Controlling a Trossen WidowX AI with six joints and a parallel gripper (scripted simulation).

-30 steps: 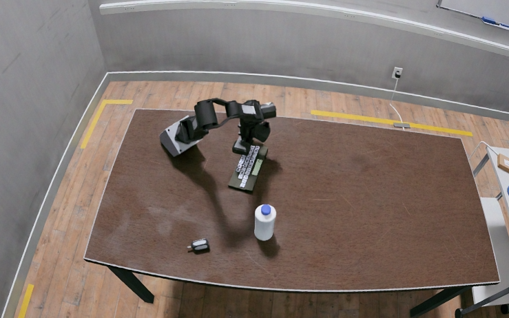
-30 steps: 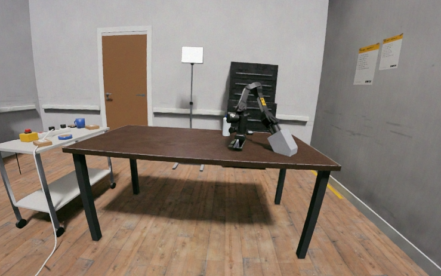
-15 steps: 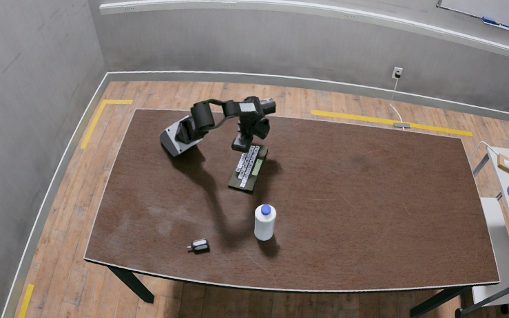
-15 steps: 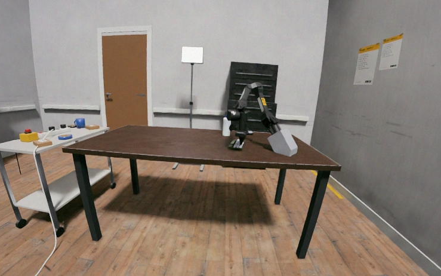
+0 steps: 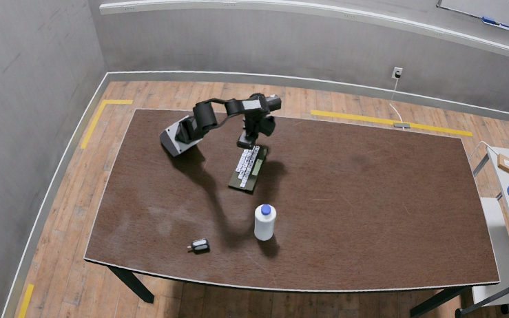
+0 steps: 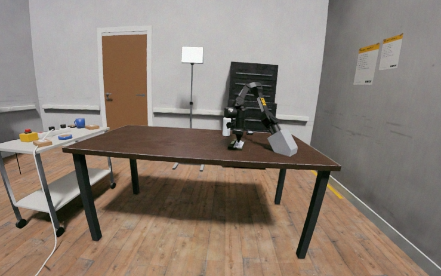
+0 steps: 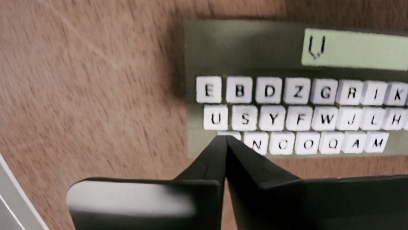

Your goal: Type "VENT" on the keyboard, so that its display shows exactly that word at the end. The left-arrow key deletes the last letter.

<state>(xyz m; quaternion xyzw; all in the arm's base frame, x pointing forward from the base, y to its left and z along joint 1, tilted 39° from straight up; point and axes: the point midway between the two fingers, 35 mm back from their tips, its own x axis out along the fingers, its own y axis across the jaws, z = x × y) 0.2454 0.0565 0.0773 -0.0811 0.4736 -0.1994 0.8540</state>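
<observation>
Now: hand 18 cm to the left of the left-arrow key, 7 cm above it and 4 cm past it. Round my hand: dark object (43 cm to the right, 19 cm behind, 6 cm below); white bottle (36 cm to the right, 4 cm ahead).
</observation>
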